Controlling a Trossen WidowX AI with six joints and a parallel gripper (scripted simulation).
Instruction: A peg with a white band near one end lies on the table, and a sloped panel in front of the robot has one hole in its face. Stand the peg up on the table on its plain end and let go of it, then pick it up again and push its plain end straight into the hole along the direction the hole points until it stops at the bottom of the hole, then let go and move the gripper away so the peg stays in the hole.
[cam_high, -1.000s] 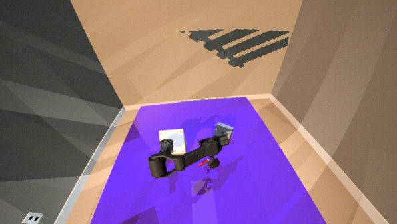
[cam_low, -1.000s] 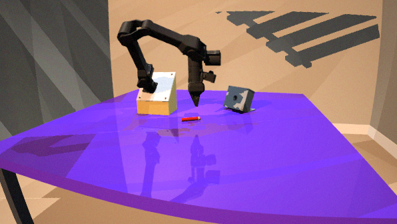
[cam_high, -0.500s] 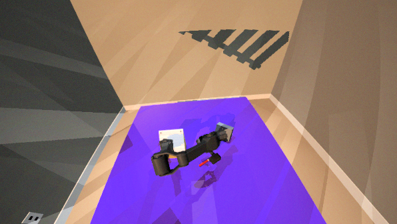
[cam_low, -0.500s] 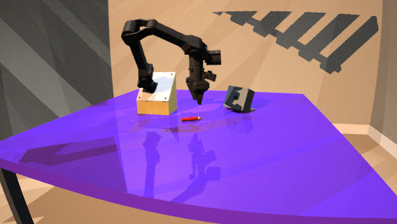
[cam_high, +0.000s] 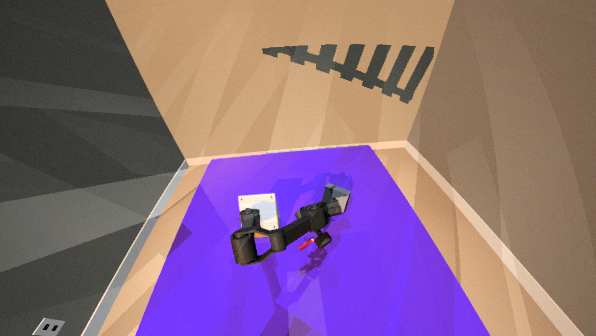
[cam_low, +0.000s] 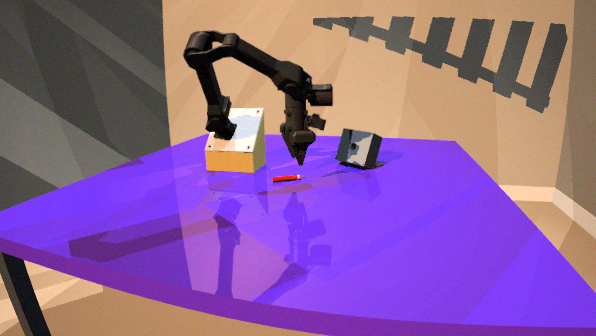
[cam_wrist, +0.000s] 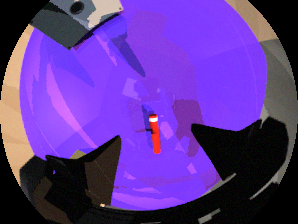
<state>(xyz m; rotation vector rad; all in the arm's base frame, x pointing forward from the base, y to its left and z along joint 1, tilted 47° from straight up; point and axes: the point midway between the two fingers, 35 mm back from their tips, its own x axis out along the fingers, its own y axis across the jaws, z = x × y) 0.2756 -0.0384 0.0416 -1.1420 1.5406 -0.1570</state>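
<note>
Now: the red peg 1 cm behind my gripper tip, 1 cm to the right of it and 5 cm below it. Also, from my gripper tip: grey sloped panel (13 cm ahead, 22 cm to the left).
</note>
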